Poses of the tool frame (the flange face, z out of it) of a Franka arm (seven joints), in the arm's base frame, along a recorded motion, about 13 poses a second.
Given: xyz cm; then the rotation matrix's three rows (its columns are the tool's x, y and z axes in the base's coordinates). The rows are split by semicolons.
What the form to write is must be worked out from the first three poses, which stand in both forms.
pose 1, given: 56.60, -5.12, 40.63; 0.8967, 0.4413, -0.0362; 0.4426, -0.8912, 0.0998; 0.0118, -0.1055, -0.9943
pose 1, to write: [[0.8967, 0.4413, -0.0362, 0.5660], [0.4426, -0.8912, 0.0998, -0.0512], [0.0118, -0.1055, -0.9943, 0.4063], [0, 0, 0, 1]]
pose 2, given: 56.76, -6.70, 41.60; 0.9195, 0.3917, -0.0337; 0.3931, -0.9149, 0.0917; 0.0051, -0.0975, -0.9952
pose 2, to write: [[0.9195, 0.3917, -0.0337, 0.5676], [0.3931, -0.9149, 0.0917, -0.0670], [0.0051, -0.0975, -0.9952, 0.4160], [0, 0, 0, 1]]
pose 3, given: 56.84, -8.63, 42.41; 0.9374, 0.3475, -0.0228; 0.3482, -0.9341, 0.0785; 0.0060, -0.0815, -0.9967
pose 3, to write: [[0.9374, 0.3475, -0.0228, 0.5684], [0.3482, -0.9341, 0.0785, -0.0863], [0.0060, -0.0815, -0.9967, 0.4241], [0, 0, 0, 1]]
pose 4, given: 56.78, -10.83, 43.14; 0.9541, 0.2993, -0.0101; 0.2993, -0.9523, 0.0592; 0.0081, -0.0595, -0.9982
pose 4, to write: [[0.9541, 0.2993, -0.0101, 0.5678], [0.2993, -0.9523, 0.0592, -0.1083], [0.0081, -0.0595, -0.9982, 0.4314], [0, 0, 0, 1]]
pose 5, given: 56.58, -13.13, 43.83; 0.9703, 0.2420, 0.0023; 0.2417, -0.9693, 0.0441; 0.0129, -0.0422, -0.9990
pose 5, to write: [[0.9703, 0.2420, 0.0023, 0.5658], [0.2417, -0.9693, 0.0441, -0.1313], [0.0129, -0.0422, -0.9990, 0.4383], [0, 0, 0, 1]]
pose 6, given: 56.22, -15.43, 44.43; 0.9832, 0.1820, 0.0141; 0.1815, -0.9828, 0.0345; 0.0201, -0.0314, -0.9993
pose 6, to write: [[0.9832, 0.1820, 0.0141, 0.5622], [0.1815, -0.9828, 0.0345, -0.1543], [0.0201, -0.0314, -0.9993, 0.4443], [0, 0, 0, 1]]
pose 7, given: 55.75, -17.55, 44.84; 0.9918, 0.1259, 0.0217; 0.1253, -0.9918, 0.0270; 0.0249, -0.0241, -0.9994
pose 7, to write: [[0.9918, 0.1259, 0.0217, 0.5575], [0.1253, -0.9918, 0.0270, -0.1755], [0.0249, -0.0241, -0.9994, 0.4484], [0, 0, 0, 1]]
